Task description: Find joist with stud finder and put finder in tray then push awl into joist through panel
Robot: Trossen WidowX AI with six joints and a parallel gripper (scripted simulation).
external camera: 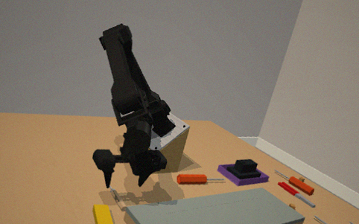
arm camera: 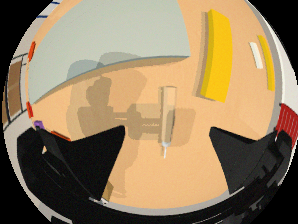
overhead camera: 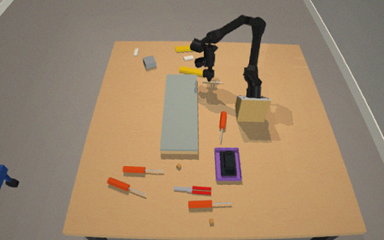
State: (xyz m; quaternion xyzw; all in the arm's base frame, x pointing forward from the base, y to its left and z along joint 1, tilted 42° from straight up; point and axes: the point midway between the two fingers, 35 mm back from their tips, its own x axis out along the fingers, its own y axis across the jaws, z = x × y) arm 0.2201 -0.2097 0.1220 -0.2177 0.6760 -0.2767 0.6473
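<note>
My gripper tip is now 40 mm past the awl and 40 mm above it. Also, from my gripper tip: purple tray (80 mm behind, 550 mm to the left, 40 mm below); then stud finder (80 mm behind, 540 mm to the left); then grey cube (370 mm ahead, 150 mm to the right, 30 mm below).
</note>
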